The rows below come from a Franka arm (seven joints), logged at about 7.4 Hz.
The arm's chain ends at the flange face. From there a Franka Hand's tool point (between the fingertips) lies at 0.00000 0.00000 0.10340 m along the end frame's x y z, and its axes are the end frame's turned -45 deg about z.
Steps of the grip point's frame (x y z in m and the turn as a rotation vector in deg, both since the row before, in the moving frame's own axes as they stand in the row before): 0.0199 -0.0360 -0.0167 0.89 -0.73 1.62; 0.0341 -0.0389 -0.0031 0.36 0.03 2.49; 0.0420 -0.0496 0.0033 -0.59 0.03 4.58; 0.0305 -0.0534 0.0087 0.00 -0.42 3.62; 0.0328 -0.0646 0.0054 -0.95 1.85 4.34
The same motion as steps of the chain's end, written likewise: -0.0093 -0.0393 -0.0167 0.11 -1.15 1.62; -0.0030 -0.0511 -0.0031 0.28 -0.23 2.49; -0.0061 -0.0655 0.0033 -0.40 0.44 4.58; -0.0156 -0.0598 0.0087 -0.30 -0.30 3.62; -0.0261 -0.0679 0.0055 0.64 1.98 4.34
